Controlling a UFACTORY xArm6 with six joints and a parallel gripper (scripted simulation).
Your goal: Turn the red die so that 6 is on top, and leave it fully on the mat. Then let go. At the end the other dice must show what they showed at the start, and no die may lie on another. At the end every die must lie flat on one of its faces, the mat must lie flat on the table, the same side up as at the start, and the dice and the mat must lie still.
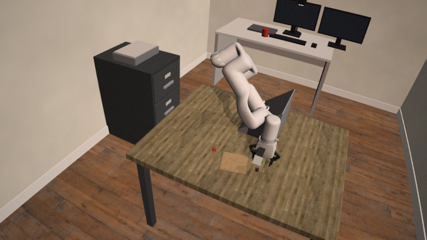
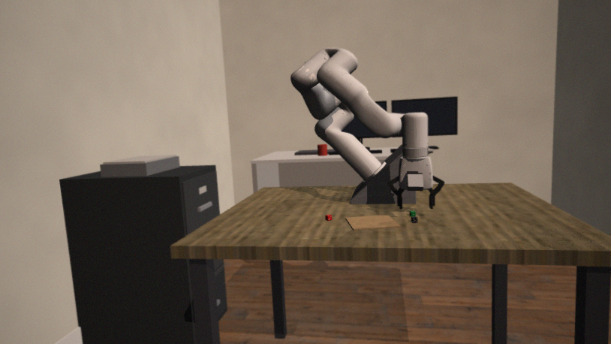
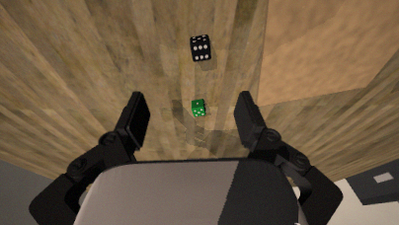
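The green die lies 4 cm below my hand, 4 cm behind it and 1 cm to the right of it. Also, from my hand: tan mat: 14 cm to the right, 4 cm below, 4 cm ahead; red die: 28 cm to the right, 4 cm below; black die: 4 cm below, 4 cm ahead, 1 cm to the right.
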